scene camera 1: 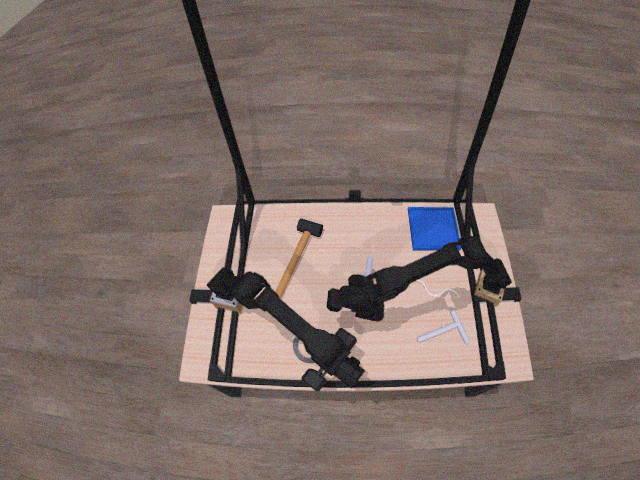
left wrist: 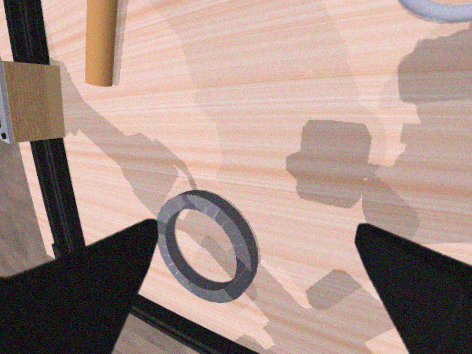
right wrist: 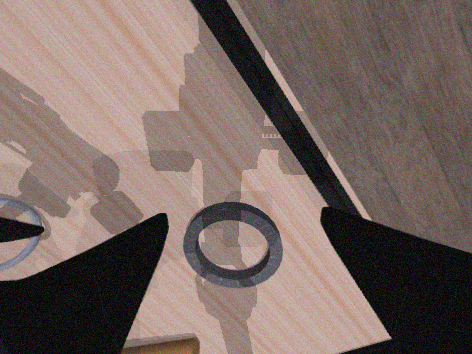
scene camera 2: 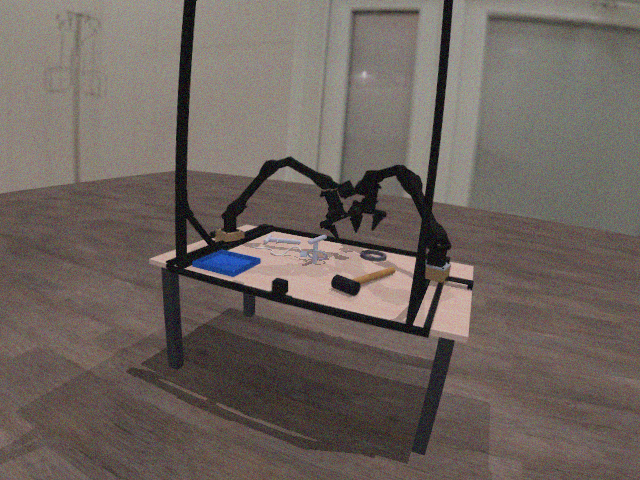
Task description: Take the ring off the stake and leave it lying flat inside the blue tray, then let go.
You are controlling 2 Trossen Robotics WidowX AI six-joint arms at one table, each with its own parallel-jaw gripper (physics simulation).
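Seen in the pictures: left gripper, fingertip midpoint: (scene camera 1: 342,312) (left wrist: 257,231) (scene camera 2: 347,236); right gripper, fingertip midpoint: (right wrist: 245,217) (scene camera 2: 365,230); left arm's base at its link origin: (scene camera 1: 492,284) (scene camera 2: 229,230); right arm's base at its link origin: (scene camera 1: 226,290) (scene camera 2: 436,263).
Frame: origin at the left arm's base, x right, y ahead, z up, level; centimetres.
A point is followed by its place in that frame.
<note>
A dark grey ring (scene camera 1: 296,351) @(y 53.2, x -48.9, z -4.1 cm) (scene camera 2: 373,259) @(y 53.9, x -40.2, z -4.9 cm) (left wrist: 215,294) @(y 46.5, x -48.1, z -4.2 cm) (right wrist: 276,245) @(y 49.8, x -50.1, z -4.2 cm) lies flat on the table, with no post through it. A white T-topped stake (scene camera 1: 368,265) @(y 43.3, x -14.1, z 5.3 cm) (scene camera 2: 315,252) stands mid-table. A thinner pale ring (left wrist: 440,13) @(y 42.2, x -20.5, z -4.5 cm) (right wrist: 22,257) @(y 45.6, x -19.7, z -2.1 cm) shows partly; I cannot tell whether it belongs to the stake. The blue tray (scene camera 1: 423,232) @(y 30.7, x 13.6, z -5.0 cm) (scene camera 2: 225,262) @(y 26.1, x 17.1, z -5.1 cm) is empty. My left gripper (scene camera 1: 361,296) (scene camera 2: 329,230) (left wrist: 257,231) @(y 44.1, x -32.5, z 4.0 cm) is open and empty, above the table near the stake. My right gripper (scene camera 1: 329,359) @(y 40.2, x -48.7, z 4.2 cm) (scene camera 2: 366,227) @(y 40.2, x -48.7, z 4.2 cm) (right wrist: 245,217) @(y 40.2, x -48.7, z 4.2 cm) is open and empty, higher than the dark ring.
A hammer (scene camera 1: 294,263) @(y 69.1, x -20.6, z -2.6 cm) (scene camera 2: 373,276) @(y 71.3, x -19.1, z -3.0 cm) (left wrist: 101,45) @(y 67.9, x -30.3, z -3.4 cm) lies on the table. A white T-shaped piece (scene camera 1: 439,331) @(y 12.4, x -22.8, z -3.7 cm) (scene camera 2: 284,241) @(y 13.5, x -22.3, z -4.8 cm) and a white cord (scene camera 1: 431,293) @(y 19.5, x -10.2, z -5.2 cm) lie below my left arm in scene camera 1. The two grippers are close together. A black frame (scene camera 1: 356,383) (scene camera 2: 310,305) edges the table.
</note>
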